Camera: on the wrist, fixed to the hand. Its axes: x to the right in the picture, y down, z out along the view.
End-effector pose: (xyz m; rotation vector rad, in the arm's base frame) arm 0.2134 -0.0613 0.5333 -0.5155 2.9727 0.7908
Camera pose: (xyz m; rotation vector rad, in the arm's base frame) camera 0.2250 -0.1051 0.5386 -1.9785 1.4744 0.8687
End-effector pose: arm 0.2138 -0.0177 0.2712 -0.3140 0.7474 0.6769
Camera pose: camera 0.2256 -0.0575 0.2521 -0.8947 0.0431 -0.5874
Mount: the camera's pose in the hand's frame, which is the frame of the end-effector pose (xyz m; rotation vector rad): 0.0020 -0.0370 -0.0267 -0.2935 -0.2413 -1.4753
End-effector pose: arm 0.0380 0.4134 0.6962 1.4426 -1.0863 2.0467
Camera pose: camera 0.0472 0.4568 0.7071 1.5533 -0.1267 0.6460
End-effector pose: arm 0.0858 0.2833 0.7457 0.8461 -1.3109 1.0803
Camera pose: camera 0.1292 0.2973 0.7484 1.3509 -0.6400 -0.3736
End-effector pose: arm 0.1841 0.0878 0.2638 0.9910 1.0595 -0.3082
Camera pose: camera 0.1457 0.0892 0.2391 -0.2584 1.3923 -1.3705
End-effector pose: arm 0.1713 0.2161 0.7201 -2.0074 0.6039 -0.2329
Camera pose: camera 0.1740 0.2089 0.7651 -2.3397 -1.1516 -0.7668
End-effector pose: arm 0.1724 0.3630 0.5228 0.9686 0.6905 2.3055
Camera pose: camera 0.1614 0.3845 0.4840 0.3092 0.5963 0.9150
